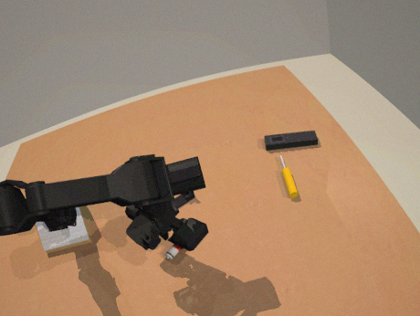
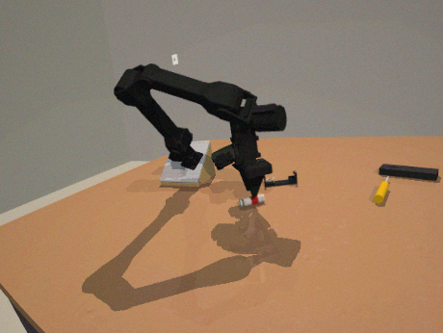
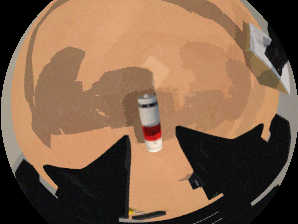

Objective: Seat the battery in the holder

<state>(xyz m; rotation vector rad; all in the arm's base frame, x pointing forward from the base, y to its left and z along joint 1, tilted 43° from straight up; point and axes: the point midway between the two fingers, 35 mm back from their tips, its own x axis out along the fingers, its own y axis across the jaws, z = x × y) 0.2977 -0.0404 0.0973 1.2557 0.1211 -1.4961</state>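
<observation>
My gripper tip is 20 mm above the battery. From my gripper tip the other things lie so: flat black box 340 mm ahead, 310 mm to the left, 10 mm below; then yellow screwdriver 290 mm ahead, 180 mm to the left, 20 mm below.
</observation>
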